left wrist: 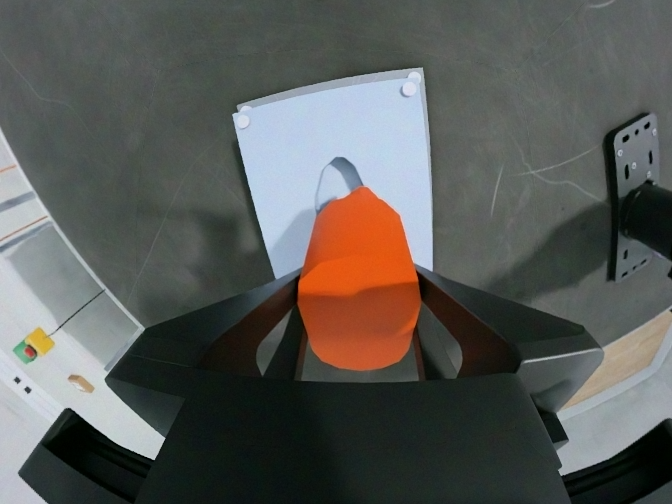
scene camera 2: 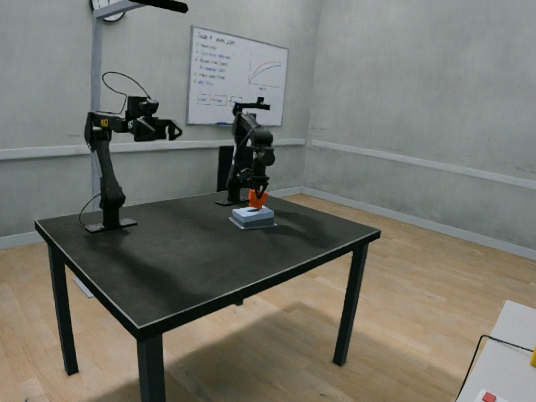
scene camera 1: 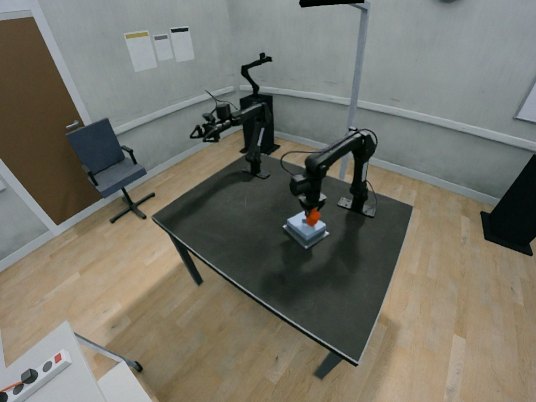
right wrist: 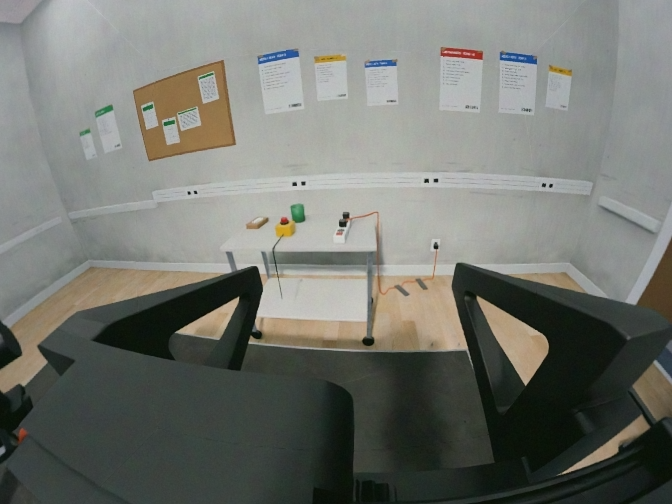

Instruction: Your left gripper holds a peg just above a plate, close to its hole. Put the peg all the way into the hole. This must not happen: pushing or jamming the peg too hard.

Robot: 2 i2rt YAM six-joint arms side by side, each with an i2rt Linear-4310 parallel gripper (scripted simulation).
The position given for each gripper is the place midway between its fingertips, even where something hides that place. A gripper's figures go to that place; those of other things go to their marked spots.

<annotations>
The left gripper (left wrist: 359, 275): 0.11 m from the lens. An orange peg (left wrist: 359, 298) is 0.08 m from the lens. A light blue plate (left wrist: 300, 154) is 0.16 m from the lens. The marked spots on the light blue plate and the orange peg are 0.10 m apart.
</annotations>
